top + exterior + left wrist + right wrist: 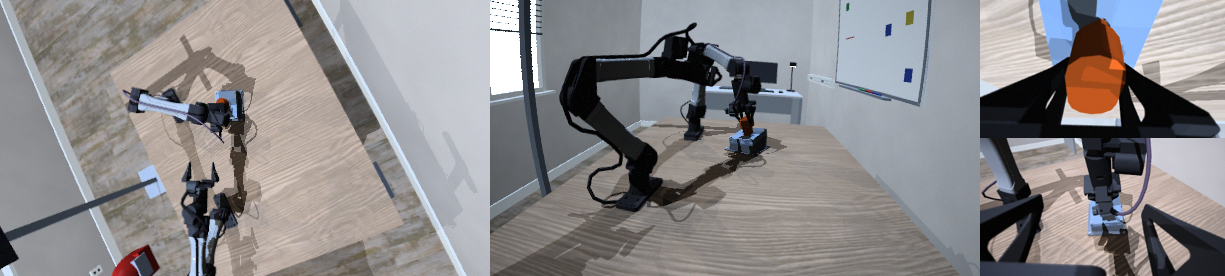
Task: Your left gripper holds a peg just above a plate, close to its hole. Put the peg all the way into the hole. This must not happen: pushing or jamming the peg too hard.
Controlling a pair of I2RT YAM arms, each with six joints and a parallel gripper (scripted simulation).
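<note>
Now: left hand 10 mm short of the orange peg, 10 mm to the right of it and 20 mm above it. Also, from my left hand: blue plate (10 mm ahead, 10 mm to the left, 70 mm below).
</note>
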